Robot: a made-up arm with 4 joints.
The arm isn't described. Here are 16 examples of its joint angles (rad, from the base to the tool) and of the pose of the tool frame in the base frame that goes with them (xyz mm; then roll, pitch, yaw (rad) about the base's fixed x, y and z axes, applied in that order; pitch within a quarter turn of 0, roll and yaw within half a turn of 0).
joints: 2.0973 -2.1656 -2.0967 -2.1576
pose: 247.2 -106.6 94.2 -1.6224 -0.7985 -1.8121
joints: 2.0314 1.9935 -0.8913 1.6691
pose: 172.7 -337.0 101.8 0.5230 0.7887 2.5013
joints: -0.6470 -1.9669 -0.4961 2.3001
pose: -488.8 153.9 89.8 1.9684 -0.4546 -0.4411
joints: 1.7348 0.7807 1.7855 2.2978
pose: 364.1 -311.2 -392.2 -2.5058 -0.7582 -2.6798
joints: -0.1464 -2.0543 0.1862 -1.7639
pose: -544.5 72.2 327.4 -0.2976 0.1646 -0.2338
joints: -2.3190 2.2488 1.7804 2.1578
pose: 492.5 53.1 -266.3 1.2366 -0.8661 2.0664
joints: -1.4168 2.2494 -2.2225 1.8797
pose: 60.4 94.2 15.0 1.9068 0.6674 1.0363
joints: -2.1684 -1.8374 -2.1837 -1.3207
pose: 19.3 237.2 46.6 -2.9484 -0.9093 0.6147
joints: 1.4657 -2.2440 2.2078 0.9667
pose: -231.9 -238.6 415.8 1.5341 0.6796 -0.9757
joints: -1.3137 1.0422 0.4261 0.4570
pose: -317.8 504.5 -188.9 0.5435 -0.3650 -1.0887
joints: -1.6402 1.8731 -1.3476 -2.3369
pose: 82.9 378.2 80.4 -1.4219 1.1971 -0.7208
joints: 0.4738 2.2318 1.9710 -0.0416
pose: -332.3 72.3 -327.5 -2.6356 -0.8139 -1.7004
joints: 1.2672 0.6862 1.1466 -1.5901
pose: 225.4 -478.5 -315.9 1.9152 -0.6156 2.3096
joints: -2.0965 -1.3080 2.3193 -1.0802
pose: -102.3 221.3 379.4 2.2745 0.7860 0.7724
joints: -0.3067 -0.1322 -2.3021 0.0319
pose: -160.4 -84.8 35.9 0.0567 -0.0983 -2.6132
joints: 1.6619 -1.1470 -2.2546 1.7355
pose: 191.0 -61.1 87.6 -0.7848 -0.7847 -1.0124
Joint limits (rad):
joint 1: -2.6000..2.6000
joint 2: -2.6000..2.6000
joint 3: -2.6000..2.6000
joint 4: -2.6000..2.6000
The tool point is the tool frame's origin. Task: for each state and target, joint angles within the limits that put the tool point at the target. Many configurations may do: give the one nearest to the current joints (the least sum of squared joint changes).
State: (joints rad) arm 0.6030 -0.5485 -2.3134 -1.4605
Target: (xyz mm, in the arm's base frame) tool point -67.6 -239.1 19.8
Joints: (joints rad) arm 0.6517 -1.3890 -2.2275 -1.7065
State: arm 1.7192 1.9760 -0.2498 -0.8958
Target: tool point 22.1 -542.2 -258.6
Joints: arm 1.7555 1.9292 0.3680 -0.9048
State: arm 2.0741 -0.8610 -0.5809 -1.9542
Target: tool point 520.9 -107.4 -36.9
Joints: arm 2.5976 -0.5975 -0.7910 -2.1640
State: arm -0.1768 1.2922 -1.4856 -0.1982
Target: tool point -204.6 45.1 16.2
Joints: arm -0.4901 1.1149 -2.0582 -0.4849
